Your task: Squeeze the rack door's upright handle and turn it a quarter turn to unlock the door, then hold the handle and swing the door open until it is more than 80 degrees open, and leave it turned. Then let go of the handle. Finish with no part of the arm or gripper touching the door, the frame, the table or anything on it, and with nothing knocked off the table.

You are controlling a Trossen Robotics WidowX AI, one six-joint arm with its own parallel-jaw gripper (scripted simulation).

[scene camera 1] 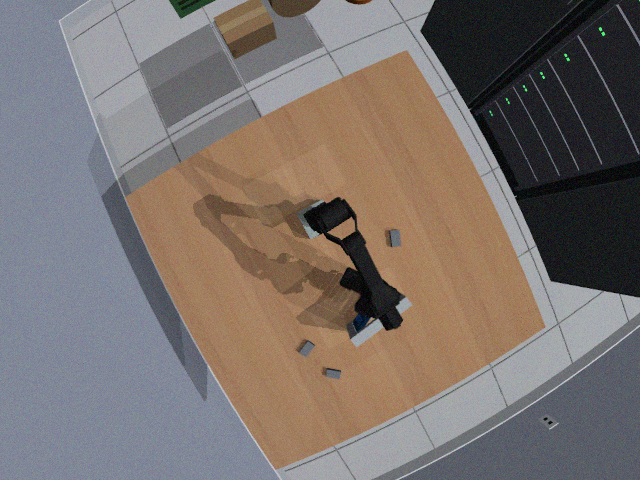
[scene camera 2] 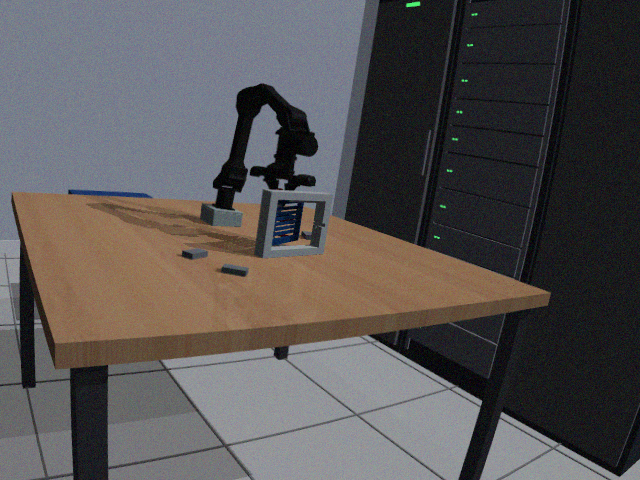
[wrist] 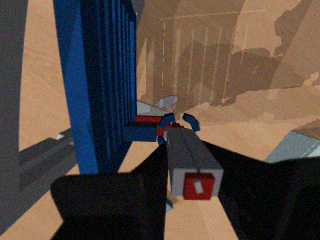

Note:
In view: the gripper [scene camera 2: 278, 205].
The gripper shows as well in the wrist view [wrist: 181, 146].

